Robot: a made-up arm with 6 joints. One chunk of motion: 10 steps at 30 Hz.
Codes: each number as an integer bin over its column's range. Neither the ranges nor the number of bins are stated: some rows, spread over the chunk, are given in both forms.
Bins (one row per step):
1: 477 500 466 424 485 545
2: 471 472 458 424 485 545
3: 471 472 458 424 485 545
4: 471 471 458 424 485 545
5: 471 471 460 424 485 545
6: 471 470 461 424 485 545
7: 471 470 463 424 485 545
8: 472 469 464 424 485 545
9: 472 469 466 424 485 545
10: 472 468 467 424 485 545
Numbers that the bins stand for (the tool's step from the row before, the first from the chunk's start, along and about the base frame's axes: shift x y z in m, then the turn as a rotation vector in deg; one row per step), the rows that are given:
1: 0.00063 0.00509 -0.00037 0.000 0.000 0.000
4: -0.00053 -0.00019 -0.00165 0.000 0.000 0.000
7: -0.00053 -0.00037 -0.00085 0.000 0.000 0.000
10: -0.00034 -0.00074 -0.00021 0.000 0.000 0.000
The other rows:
2: -0.00053 -0.00001 -0.00165 0.000 0.000 0.000
3: -0.00053 -0.00001 -0.00165 0.000 0.000 0.000
5: -0.00053 -0.00019 -0.00133 0.000 0.000 0.000
6: -0.00053 -0.00037 -0.00117 0.000 0.000 0.000
8: -0.00034 -0.00056 -0.00069 0.000 0.000 0.000
9: -0.00034 -0.00056 -0.00037 0.000 0.000 0.000

